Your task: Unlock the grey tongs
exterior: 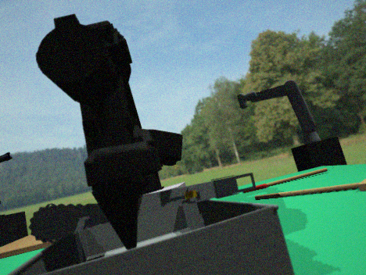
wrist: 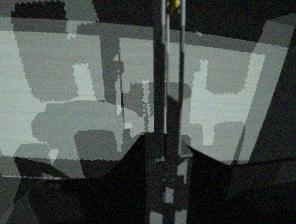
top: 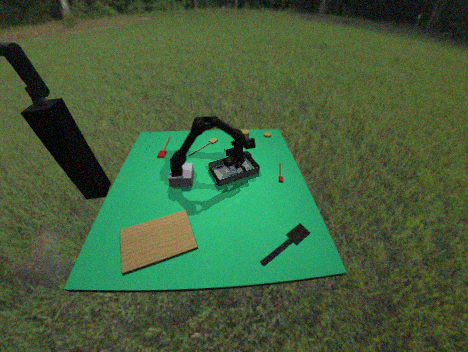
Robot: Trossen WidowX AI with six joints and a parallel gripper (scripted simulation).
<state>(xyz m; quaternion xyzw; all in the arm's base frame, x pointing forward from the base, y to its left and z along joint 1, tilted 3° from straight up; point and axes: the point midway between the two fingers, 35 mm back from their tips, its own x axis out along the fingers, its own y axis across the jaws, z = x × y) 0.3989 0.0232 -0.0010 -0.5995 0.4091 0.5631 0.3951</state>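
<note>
Now: gripper tip 2 cm past the roasting tin and 1 cm to the right of it. Round my gripper tip: red-tipped tool: 29 cm ahead, 9 cm to the right, 3 cm below; yellow lock piece: 3 cm behind, 8 cm to the left, 4 cm above; orange disc: 38 cm ahead, 42 cm to the left, 2 cm below.
</note>
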